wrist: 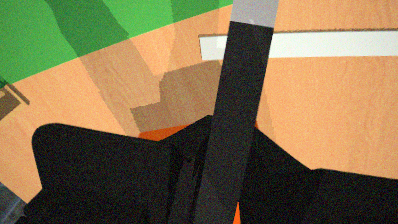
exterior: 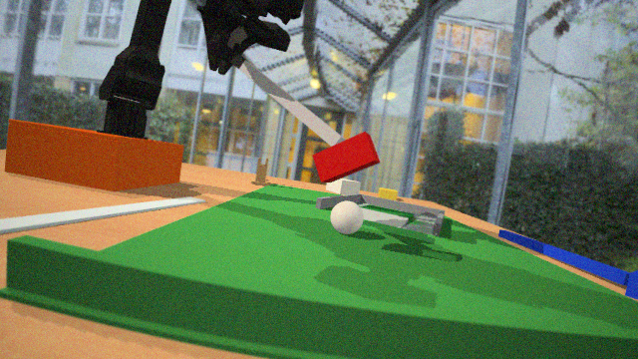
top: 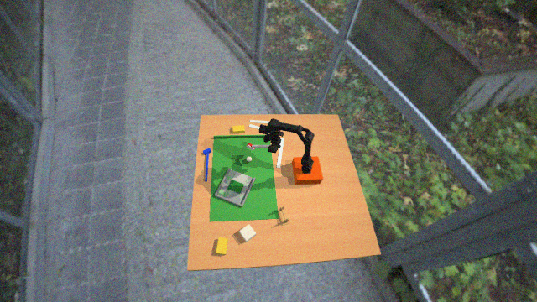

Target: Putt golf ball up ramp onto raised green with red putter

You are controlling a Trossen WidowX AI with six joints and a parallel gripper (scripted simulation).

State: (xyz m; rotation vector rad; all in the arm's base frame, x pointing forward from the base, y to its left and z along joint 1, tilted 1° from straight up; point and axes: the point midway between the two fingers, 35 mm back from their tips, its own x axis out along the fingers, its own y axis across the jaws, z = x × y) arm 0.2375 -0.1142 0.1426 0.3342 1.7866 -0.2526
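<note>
My gripper tip is now 110 mm short of the red putter, 40 mm to the left of it and 30 mm above it. From my gripper tip the other things lie so: white golf ball 210 mm ahead, 170 mm below, 10 mm to the right; then wooden stand 450 mm to the left, 150 mm below, 50 mm behind; then blue putter 540 mm ahead, 180 mm below, 30 mm to the left.
</note>
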